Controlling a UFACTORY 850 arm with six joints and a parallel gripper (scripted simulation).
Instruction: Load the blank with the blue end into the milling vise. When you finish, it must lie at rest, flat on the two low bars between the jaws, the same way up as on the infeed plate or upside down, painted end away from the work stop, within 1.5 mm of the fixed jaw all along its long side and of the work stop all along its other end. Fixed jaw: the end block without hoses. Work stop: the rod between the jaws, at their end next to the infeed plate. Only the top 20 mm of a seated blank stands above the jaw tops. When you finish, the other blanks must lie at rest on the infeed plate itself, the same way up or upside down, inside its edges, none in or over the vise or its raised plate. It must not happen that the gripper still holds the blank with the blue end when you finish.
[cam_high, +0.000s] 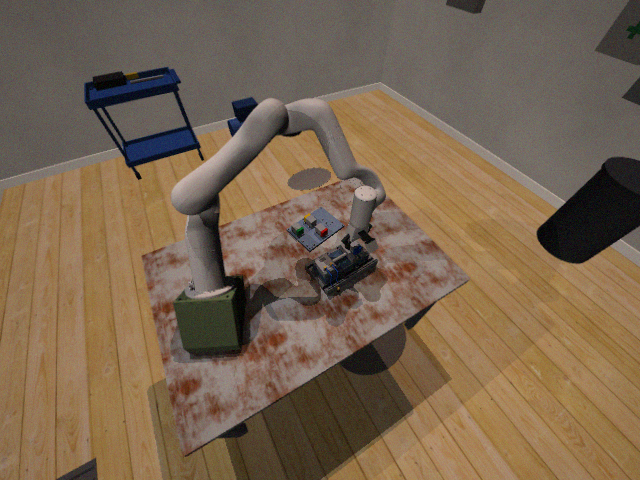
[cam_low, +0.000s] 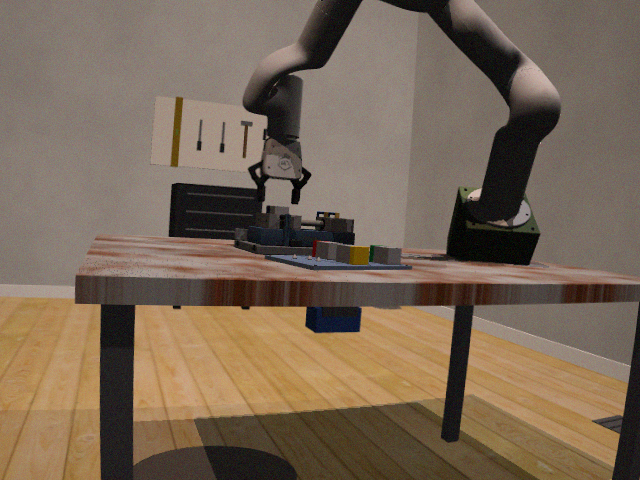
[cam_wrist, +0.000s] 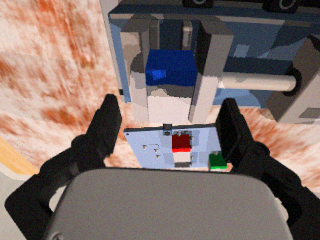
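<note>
My gripper is now 40 mm above the blue-ended blank. Round my hand: pale rod (90 mm behind, 60 mm below, 20 mm to the right); then milling vise (90 mm below, 70 mm behind, 10 mm to the right); then red-ended blank (210 mm to the left, 110 mm below, 80 mm behind).
</note>
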